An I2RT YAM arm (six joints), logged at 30 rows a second.
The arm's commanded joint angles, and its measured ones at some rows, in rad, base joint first. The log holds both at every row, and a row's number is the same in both.
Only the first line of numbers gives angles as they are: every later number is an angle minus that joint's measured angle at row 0.
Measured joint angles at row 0:
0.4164, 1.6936, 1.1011, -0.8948, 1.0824, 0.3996
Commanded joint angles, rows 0 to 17:
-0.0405, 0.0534, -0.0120, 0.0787, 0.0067, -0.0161
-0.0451, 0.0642, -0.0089, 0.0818, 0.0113, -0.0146
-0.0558, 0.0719, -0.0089, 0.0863, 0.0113, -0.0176
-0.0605, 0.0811, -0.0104, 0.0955, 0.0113, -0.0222
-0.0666, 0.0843, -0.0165, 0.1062, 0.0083, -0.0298
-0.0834, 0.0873, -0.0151, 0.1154, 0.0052, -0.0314
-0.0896, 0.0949, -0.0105, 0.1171, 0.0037, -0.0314
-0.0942, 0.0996, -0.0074, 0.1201, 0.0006, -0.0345
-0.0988, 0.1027, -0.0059, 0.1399, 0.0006, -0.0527
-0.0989, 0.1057, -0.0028, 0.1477, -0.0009, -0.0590
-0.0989, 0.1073, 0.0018, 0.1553, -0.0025, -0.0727
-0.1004, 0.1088, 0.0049, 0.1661, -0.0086, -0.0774
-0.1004, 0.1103, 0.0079, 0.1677, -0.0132, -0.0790
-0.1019, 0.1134, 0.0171, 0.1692, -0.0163, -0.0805
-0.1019, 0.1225, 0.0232, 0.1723, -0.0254, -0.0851
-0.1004, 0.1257, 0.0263, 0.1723, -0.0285, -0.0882
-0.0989, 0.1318, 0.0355, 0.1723, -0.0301, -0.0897
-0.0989, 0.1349, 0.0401, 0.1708, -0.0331, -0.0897
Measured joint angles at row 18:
-0.0908, 0.1033, -0.0015, 0.1324, -0.0084, -0.0923
